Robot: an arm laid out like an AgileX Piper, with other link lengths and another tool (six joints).
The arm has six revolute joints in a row. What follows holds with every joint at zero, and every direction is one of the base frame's. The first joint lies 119.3 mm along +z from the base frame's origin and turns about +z. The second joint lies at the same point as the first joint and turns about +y. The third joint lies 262.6 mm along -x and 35.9 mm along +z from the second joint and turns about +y. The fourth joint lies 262.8 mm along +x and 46.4 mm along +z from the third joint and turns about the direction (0.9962, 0, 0.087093). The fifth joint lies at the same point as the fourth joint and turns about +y. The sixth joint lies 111.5 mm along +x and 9.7 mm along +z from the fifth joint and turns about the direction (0.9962, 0, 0.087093). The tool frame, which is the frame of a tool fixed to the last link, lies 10.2 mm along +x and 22 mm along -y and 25.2 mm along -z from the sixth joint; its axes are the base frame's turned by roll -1.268, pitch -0.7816 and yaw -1.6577 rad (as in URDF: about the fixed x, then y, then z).
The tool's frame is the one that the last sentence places.
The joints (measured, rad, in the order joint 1, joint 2, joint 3, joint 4, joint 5, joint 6), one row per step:
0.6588, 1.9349, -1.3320, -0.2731, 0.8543, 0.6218
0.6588, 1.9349, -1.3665, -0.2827, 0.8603, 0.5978
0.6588, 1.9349, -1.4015, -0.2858, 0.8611, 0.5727
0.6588, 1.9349, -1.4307, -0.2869, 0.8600, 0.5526
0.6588, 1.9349, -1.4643, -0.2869, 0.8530, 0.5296
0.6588, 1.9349, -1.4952, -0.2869, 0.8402, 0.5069
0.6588, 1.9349, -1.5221, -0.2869, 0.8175, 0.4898
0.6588, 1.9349, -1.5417, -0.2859, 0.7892, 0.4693
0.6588, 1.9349, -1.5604, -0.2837, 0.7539, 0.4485
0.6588, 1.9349, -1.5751, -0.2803, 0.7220, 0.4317
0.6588, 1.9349, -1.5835, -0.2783, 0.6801, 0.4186
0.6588, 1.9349, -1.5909, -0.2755, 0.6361, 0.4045
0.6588, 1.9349, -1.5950, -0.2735, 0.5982, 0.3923
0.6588, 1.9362, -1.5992, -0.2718, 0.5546, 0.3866
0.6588, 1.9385, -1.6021, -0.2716, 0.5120, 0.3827
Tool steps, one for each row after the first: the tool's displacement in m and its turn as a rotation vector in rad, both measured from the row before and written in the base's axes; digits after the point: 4 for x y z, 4 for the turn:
0.0070, 0.0030, 0.0088, 0.0029, -0.0278, 0.0260
0.0068, 0.0039, 0.0090, 0.0103, -0.0286, 0.0248
0.0055, 0.0034, 0.0077, 0.0106, -0.0246, 0.0195
0.0066, 0.0043, 0.0090, 0.0164, -0.0320, 0.0230
0.0064, 0.0043, 0.0087, 0.0181, -0.0345, 0.0240
0.0063, 0.0047, 0.0080, 0.0239, -0.0386, 0.0213
0.0056, 0.0043, 0.0064, 0.0216, -0.0372, 0.0252
0.0059, 0.0048, 0.0066, 0.0256, -0.0415, 0.0265
0.0047, 0.0042, 0.0055, 0.0233, -0.0353, 0.0215
0.0046, 0.0044, 0.0043, 0.0264, -0.0382, 0.0211
0.0045, 0.0044, 0.0043, 0.0267, -0.0392, 0.0218
0.0035, 0.0035, 0.0033, 0.0210, -0.0327, 0.0185
0.0038, 0.0041, 0.0032, 0.0275, -0.0344, 0.0150
0.0036, 0.0039, 0.0025, 0.0253, -0.0324, 0.0137

